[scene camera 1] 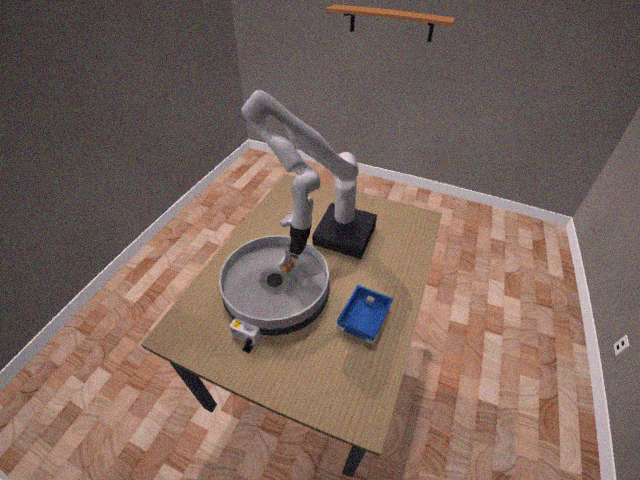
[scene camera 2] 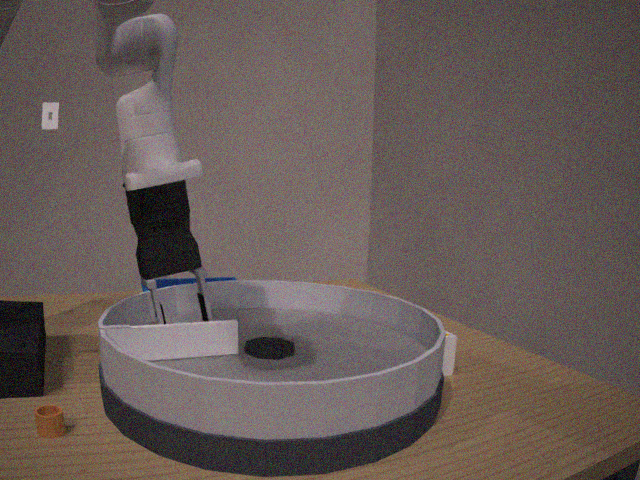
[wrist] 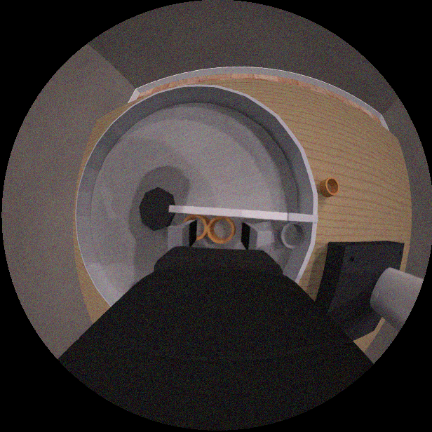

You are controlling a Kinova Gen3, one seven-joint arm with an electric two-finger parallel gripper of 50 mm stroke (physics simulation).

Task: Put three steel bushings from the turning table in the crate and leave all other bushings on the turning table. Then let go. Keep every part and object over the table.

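Seen in the pictures: gripper, fingertip midpoint: (scene camera 1: 290, 258) (scene camera 2: 186, 326); arm's base at its link origin: (scene camera 1: 344, 216).
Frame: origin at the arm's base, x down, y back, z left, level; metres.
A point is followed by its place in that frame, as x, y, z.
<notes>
My gripper (scene camera 1: 290, 257) {-0.015, -0.351, -0.101} (scene camera 2: 183, 316) {-0.015, -0.351, -0.101} (wrist: 218, 230) is open and points down inside the turning table (scene camera 1: 248, 297) {0.018, -0.566, -0.172} (scene camera 2: 271, 410) {0.000, -0.381, -0.319} (wrist: 200, 150), beside the white divider (scene camera 2: 191, 341) {-0.004, -0.352, -0.126} (wrist: 240, 212). In the wrist view an orange bushing (wrist: 233, 230) appears between the fingertips, not gripped. A second orange bushing (wrist: 205, 230) is next to it, partly behind the left finger. A steel bushing (wrist: 283, 235) stands near the rim, right of the right finger. What lies behind that finger is hidden. One steel bushing (scene camera 1: 370, 299) {0.035, -0.374, 0.250} is in the blue crate (scene camera 1: 361, 319) {0.065, -0.453, 0.244} (scene camera 2: 222, 281).
A loose orange bushing (scene camera 2: 50, 423) {0.053, -0.176, -0.202} (wrist: 324, 188) stands on the wooden table, outside the turning table. The black robot base (scene camera 1: 343, 235) {0.008, -0.112, 0.038} (scene camera 2: 20, 351) {0.011, -0.140, -0.090} (wrist: 350, 280) is close to the turning table's rim. A small white device (scene camera 1: 244, 330) {0.013, -0.696, -0.107} (scene camera 2: 449, 354) {0.039, -0.696, -0.166} stands at the rim's outer side.
</notes>
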